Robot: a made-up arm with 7 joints.
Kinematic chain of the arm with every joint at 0, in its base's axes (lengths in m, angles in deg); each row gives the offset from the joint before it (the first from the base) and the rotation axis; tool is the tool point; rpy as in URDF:
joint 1: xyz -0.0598 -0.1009 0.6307 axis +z
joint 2: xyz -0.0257 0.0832 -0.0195 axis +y
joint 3: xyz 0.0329 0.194 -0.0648 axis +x
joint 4: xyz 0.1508 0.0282 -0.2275 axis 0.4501 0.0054 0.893
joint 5: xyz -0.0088 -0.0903 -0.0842 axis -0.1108 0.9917 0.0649
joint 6: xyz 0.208 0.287 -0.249 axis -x
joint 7: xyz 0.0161 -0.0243 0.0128 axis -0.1 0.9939 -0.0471
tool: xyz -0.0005 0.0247 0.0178 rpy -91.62 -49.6 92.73
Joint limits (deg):
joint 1: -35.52..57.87
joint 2: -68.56..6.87
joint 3: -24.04..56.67
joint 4: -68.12..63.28
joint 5: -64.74..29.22
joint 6: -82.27..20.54
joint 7: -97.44..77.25
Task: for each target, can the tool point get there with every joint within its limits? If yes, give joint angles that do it. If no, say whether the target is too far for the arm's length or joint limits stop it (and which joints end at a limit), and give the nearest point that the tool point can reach.
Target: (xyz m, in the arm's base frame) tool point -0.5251 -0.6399 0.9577
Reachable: no: joint limits stop it (at a limit: joint 1, joint 2, joint 3, joint 4, joint 5, joint 6) | nearest point -0.5314 0.0454 0.8895 | short by 0.689 m
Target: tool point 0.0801 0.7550 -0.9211
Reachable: no: too far | nearest point 0.0295 0.4451 -0.1223 | short by 0.858 m
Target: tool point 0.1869 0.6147 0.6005
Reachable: yes | joints 41.13 -42.74 -11.58 -6.19 -33.52 -19.73 -61.31
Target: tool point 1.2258 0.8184 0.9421
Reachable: no: too far | nearest point 0.7395 0.4707 0.7897 | short by 0.617 m
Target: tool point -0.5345 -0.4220 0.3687
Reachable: no: joint limits stop it (at a limit: joint 1, joint 2, joint 3, joint 4, joint 5, joint 6) | nearest point -0.4341 -0.0247 -0.0224 | short by 0.566 m
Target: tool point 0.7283 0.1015 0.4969
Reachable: yes | joints -15.87 -41.15 13.47 -32.67 -7.61 -1.53 -7.70
